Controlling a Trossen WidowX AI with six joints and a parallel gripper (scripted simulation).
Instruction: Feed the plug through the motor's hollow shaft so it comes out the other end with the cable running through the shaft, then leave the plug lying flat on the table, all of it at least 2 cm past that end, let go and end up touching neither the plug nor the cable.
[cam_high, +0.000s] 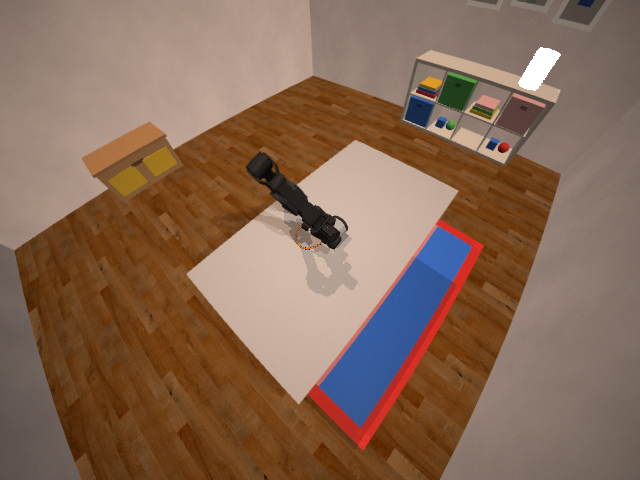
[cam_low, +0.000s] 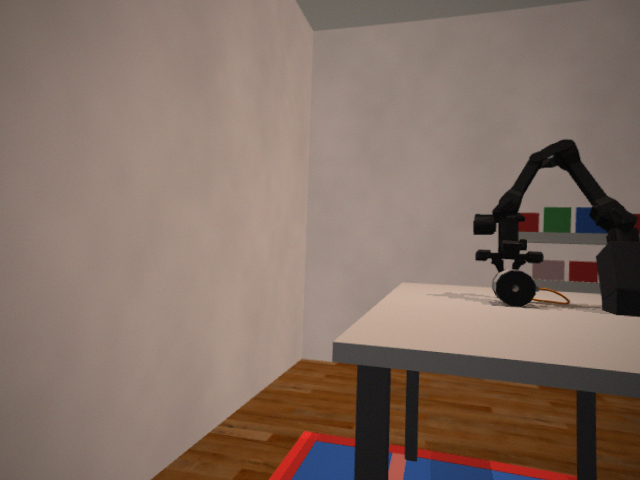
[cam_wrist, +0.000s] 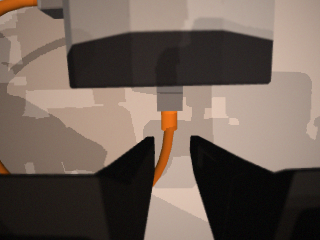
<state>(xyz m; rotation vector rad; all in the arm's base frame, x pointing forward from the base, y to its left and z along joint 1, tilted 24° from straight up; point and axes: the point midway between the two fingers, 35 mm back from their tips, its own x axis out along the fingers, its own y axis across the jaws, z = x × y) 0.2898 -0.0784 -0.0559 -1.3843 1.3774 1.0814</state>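
My hand is 4 cm to the right of the grey plug and 4 cm above it.
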